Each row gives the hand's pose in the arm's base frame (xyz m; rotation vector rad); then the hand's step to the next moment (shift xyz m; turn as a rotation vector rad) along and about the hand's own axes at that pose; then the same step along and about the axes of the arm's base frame.
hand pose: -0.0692 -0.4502 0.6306 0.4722 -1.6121 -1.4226
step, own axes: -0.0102 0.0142 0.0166 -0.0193 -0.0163 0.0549
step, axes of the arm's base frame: -0.0043 0.0212 0.0106 -0.0390 0.0424 -0.0182
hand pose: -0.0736 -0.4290 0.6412 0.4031 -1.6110 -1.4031
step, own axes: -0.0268 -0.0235 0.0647 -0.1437 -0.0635 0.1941
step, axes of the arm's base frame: -0.0453 0.0517 -0.0270 -0.1011 0.2045 -0.1014
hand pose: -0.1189 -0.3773 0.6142 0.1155 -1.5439 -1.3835
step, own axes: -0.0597 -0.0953 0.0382 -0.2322 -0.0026 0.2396
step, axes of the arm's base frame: -0.0480 0.0326 -0.1036 -0.0590 0.3133 -0.0985
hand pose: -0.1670 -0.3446 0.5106 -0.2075 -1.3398 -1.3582
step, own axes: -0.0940 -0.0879 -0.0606 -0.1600 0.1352 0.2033
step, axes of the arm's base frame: -0.0032 -0.0208 -0.1407 0.0432 0.2879 0.0216
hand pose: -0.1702 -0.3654 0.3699 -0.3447 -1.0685 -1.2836
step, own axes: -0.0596 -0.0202 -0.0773 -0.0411 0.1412 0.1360
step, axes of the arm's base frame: 0.0219 -0.0272 -0.0933 0.0682 0.1687 0.0838
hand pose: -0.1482 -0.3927 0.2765 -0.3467 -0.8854 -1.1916
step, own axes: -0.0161 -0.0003 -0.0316 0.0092 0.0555 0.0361
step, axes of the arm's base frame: 0.0112 -0.0104 -0.0320 0.0364 0.0382 0.0410
